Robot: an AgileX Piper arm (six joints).
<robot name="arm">
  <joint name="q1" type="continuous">
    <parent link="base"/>
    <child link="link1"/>
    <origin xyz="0 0 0.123"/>
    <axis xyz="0 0 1"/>
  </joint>
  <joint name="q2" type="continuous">
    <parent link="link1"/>
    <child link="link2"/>
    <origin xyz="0 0 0" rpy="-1.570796 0 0"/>
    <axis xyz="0 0 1"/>
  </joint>
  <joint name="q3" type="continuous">
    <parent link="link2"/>
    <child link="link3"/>
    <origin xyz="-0.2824 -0.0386 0"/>
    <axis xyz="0 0 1"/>
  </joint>
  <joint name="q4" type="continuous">
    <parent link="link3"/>
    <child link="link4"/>
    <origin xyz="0.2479 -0.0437 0" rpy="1.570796 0 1.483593"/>
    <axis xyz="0 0 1"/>
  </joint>
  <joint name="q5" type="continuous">
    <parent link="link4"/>
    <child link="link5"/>
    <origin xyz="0 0 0" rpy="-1.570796 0 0"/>
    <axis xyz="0 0 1"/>
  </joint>
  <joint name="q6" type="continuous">
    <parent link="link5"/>
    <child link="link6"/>
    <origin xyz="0 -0.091 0" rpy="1.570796 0 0"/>
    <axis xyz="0 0 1"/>
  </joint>
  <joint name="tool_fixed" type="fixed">
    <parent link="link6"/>
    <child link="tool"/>
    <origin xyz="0 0 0"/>
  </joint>
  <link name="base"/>
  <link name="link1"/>
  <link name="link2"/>
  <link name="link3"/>
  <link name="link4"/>
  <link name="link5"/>
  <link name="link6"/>
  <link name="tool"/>
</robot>
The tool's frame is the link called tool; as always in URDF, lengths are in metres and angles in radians. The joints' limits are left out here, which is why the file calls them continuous.
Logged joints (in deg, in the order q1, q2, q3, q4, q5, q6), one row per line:
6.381, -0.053, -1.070, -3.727, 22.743, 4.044
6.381, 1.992, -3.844, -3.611, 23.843, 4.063
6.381, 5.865, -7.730, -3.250, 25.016, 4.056
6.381, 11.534, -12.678, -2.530, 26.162, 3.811
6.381, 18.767, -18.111, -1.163, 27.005, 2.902
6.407, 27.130, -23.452, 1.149, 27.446, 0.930
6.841, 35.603, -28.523, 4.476, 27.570, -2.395
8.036, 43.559, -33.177, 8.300, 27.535, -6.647
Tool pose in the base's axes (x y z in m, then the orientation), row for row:
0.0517, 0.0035, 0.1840, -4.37, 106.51, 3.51
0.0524, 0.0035, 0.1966, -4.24, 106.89, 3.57
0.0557, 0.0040, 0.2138, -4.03, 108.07, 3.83
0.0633, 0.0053, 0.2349, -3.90, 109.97, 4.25
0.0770, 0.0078, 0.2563, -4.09, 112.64, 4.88
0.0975, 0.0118, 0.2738, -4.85, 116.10, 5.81
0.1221, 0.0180, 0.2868, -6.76, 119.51, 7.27
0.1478, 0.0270, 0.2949, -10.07, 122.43, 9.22
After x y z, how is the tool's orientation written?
As a rotation vector, in degrees.
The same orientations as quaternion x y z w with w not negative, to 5 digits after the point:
-0.03286, 0.80097, 0.02640, 0.59722
-0.03185, 0.80295, 0.02682, 0.59459
-0.03017, 0.80904, 0.02867, 0.58628
-0.02903, 0.81863, 0.03164, 0.57271
-0.03020, 0.83169, 0.03603, 0.55325
-0.03542, 0.84785, 0.04243, 0.52735
-0.04880, 0.86271, 0.05248, 0.50059
-0.07190, 0.87418, 0.06583, 0.47571

